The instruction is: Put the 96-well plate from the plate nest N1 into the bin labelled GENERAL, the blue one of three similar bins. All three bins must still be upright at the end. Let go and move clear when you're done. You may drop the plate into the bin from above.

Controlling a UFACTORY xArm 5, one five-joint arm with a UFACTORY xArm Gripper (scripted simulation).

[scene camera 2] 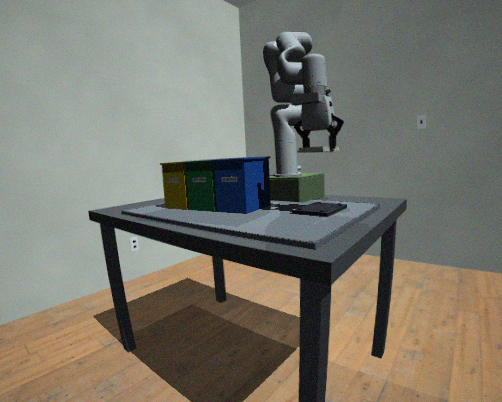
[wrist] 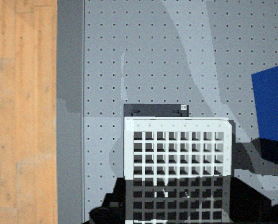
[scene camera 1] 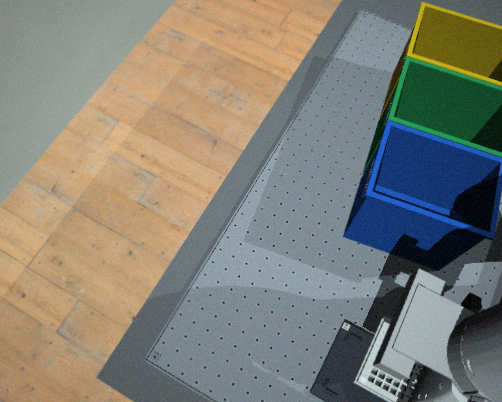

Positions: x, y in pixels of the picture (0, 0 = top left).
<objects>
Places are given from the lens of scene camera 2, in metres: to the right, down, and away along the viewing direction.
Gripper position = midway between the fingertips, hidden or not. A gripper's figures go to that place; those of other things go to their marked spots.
my gripper [scene camera 2: 319, 149]: 0.21, -0.16, 0.87
blue bin [scene camera 2: 242, 185]: -0.03, -0.05, 0.90
</objects>
